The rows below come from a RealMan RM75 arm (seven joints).
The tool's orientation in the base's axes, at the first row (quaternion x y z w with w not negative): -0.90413 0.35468 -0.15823 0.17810
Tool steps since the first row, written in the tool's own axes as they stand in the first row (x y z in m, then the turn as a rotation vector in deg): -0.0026 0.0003 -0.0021 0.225 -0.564 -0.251; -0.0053 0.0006 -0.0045 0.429 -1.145 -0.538; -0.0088 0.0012 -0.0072 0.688 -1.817 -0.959; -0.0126 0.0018 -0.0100 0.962 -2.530 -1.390; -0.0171 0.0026 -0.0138 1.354 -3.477 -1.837
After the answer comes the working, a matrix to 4 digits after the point.
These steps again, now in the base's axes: -0.0029 0.0012 0.0013 0.384 0.177 0.503; -0.0059 0.0023 0.0029 0.747 0.372 1.043; -0.0098 0.0038 0.0045 1.148 0.563 1.749; -0.0140 0.0055 0.0061 1.579 0.770 2.485; -0.0192 0.0073 0.0084 2.222 1.052 3.355
The tool's axes in the first row as the columns of a matrix, in the base's axes (rounded; the answer above uses it unrounded):
0.6983 -0.5850 0.4125
-0.6977 -0.6850 0.2098
0.1598 -0.4343 -0.8865

